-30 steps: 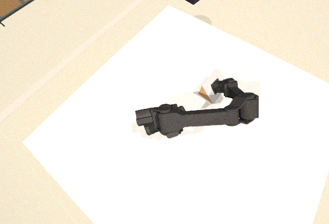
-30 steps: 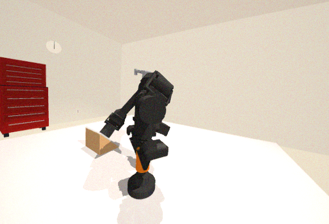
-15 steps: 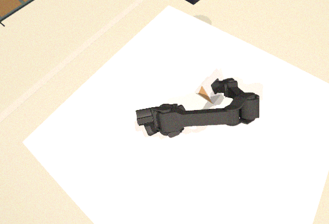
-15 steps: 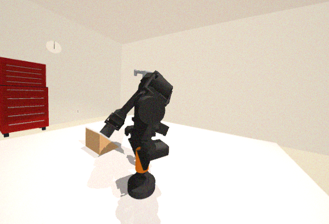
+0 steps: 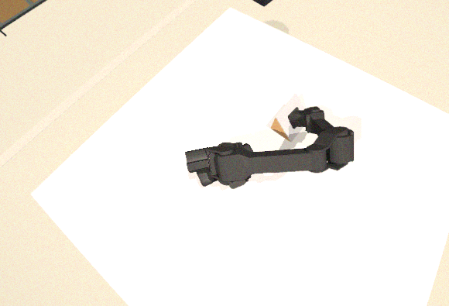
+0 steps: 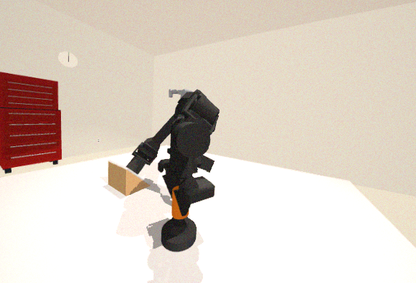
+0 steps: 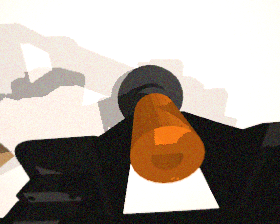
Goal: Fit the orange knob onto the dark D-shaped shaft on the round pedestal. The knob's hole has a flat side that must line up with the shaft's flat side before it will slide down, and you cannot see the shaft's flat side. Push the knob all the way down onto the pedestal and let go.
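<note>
Now: gripper tip 20 mm below the orange knob. Round my gripper tip: round pedestal 40 mm below.
</note>
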